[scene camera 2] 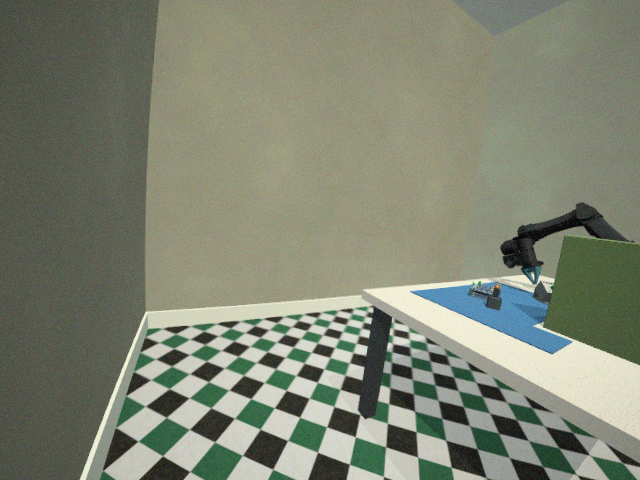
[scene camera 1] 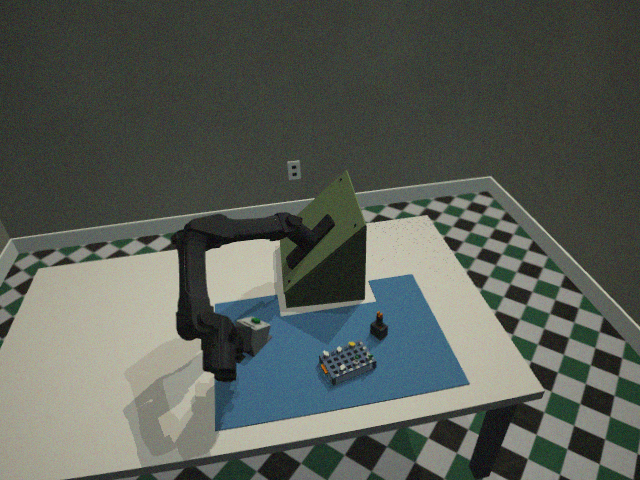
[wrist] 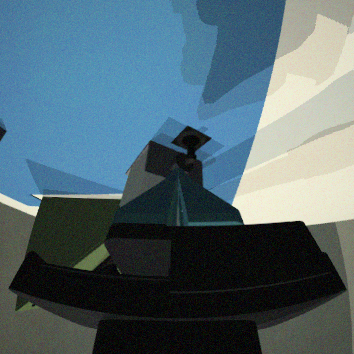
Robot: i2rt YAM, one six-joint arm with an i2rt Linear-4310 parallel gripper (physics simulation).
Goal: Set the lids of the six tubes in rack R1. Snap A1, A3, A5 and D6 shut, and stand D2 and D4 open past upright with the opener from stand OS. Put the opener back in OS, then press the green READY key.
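Frame: origin at the arm's base, x ahead, y left, z up, level; millimetres.
Seen in the pictures: gripper, fingertip midpoint: (scene camera 2: 535,284) (wrist: 177,174); arm's base at its link origin: (scene camera 2: 626,288) (scene camera 1: 310,242) (wrist: 101,267).
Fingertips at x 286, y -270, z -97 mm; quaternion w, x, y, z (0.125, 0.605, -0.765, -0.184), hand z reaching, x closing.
Pixels of each thing's middle, then the offset from my fingertips to it. "spot": a spot on its surface instead. Level surfaces: height alone.
- Rack R1 at the middle of its body: (scene camera 1: 346,358) (scene camera 2: 486,289) dx +88, dy +272, dz -22 mm
- orange-topped opener at the middle of its body: (scene camera 1: 379,323) (scene camera 2: 495,295) dx +6, dy +394, dz -6 mm
- grey key box at the middle of its body: (wrist: 157,196) (scene camera 1: 251,331) (scene camera 2: 549,292) dx -66, dy +42, dz -9 mm
- green READY key at the middle of its body: (scene camera 1: 255,321) dx -81, dy +58, dz +13 mm
- blue mat at its surface level: dz -51 mm
- stem at a spot on its surface: (wrist: 191,136) spot: dx -14, dy -9, dz -50 mm
- white table at its surface level: dz -54 mm
Rack R1 (scene camera 1: 356,373) (scene camera 2: 479,293) stands on the blue mat with small white, yellow and green lids on top; their exact angles are too small to tell in scene camera 1. In scene camera 2, green lids (scene camera 2: 479,283) stick up from it. The orange-topped opener (scene camera 1: 379,316) (scene camera 2: 497,288) stands in dark stand OS (scene camera 1: 378,330) (scene camera 2: 493,302), behind the rack. The grey key box (scene camera 1: 254,336) (wrist: 136,182) carries the green READY key (scene camera 1: 255,320). My gripper (scene camera 2: 533,282) (wrist: 177,174) is shut and empty, above the mat near the box; its fingers are hidden in scene camera 1.
A large green sloped block (scene camera 1: 330,281) (scene camera 2: 594,289) (wrist: 70,220) stands behind the blue mat (scene camera 1: 418,356) (scene camera 2: 550,345) (wrist: 100,75). A dark square plate on a stem (wrist: 191,136) shows beside the key box in the wrist view. The white table (scene camera 1: 496,356) ends in front of the mat.
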